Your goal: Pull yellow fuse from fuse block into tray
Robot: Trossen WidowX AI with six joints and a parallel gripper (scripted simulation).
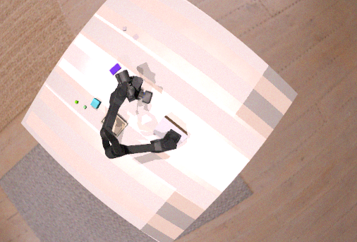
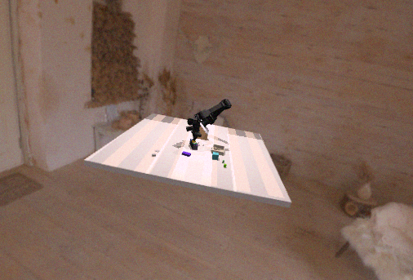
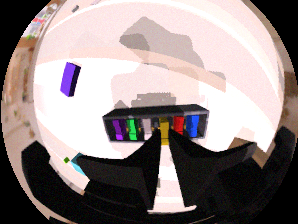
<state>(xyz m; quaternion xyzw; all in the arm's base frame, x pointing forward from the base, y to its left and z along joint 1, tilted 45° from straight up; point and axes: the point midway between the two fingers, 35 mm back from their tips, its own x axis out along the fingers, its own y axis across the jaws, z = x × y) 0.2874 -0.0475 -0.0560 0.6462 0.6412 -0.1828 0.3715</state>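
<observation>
Now: the beige tray 21 cm to the left of my gripper tip, 4 cm below it and 3 cm ahead of it. From my gripper tip the other things lie so: purple block 19 cm ahead, 5 cm to the right, 4 cm below; then teal cube 19 cm ahead, 18 cm to the left, 3 cm below.
</observation>
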